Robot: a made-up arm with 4 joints. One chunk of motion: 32 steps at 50 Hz.
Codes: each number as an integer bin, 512 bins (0 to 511) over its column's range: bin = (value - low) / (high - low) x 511, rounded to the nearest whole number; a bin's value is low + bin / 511 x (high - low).
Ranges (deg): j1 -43..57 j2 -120..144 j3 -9..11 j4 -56..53
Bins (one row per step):
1: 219 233 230 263
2: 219 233 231 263
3: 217 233 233 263
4: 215 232 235 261
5: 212 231 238 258
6: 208 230 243 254
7: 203 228 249 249
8: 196 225 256 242
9: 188 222 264 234
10: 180 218 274 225
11: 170 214 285 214
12: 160 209 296 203
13: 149 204 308 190
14: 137 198 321 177
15: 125 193 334 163
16: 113 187 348 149
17: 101 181 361 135
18: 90 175 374 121
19: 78 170 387 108
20: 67 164 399 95
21: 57 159 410 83
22: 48 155 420 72
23: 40 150 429 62
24: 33 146 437 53
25: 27 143 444 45
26: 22 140 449 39
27: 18 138 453 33
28: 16 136 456 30
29: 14 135 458 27
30: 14 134 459 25
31: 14 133 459 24
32: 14 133 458 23
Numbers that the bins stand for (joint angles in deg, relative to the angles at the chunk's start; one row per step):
1: -0.14 0.38 0.00 0.10
2: -0.14 0.38 0.04 0.10
3: -0.53 0.38 0.12 0.10
4: -0.93 -0.14 0.20 -0.33
5: -1.51 -0.66 0.32 -0.97
6: -2.30 -1.17 0.51 -1.82
7: -3.27 -2.21 0.75 -2.89
8: -4.64 -3.76 1.02 -4.38
9: -6.21 -5.31 1.33 -6.09
10: -7.77 -7.37 1.72 -8.01
11: -9.73 -9.44 2.15 -10.35
12: -11.69 -12.02 2.59 -12.70
13: -13.84 -14.61 3.05 -15.47
14: -16.19 -17.71 3.56 -18.24
15: -18.54 -20.29 4.07 -21.23
16: -20.89 -23.39 4.62 -24.22
17: -23.23 -26.49 5.13 -27.20
18: -25.39 -29.59 5.64 -30.19
19: -27.74 -32.17 6.15 -32.96
20: -29.89 -35.27 6.62 -35.74
21: -31.85 -37.86 7.05 -38.30
22: -33.61 -39.92 7.44 -40.64
23: -35.17 -42.50 7.79 -42.77
24: -36.54 -44.57 8.10 -44.69
25: -37.72 -46.12 8.38 -46.40
26: -38.69 -47.67 8.57 -47.68
27: -39.48 -48.70 8.73 -48.96
28: -39.87 -49.74 8.85 -49.60
29: -40.26 -50.25 8.93 -50.24
30: -40.26 -50.77 8.96 -50.67
31: -40.26 -51.29 8.96 -50.88
32: -40.26 -51.29 8.93 -51.09

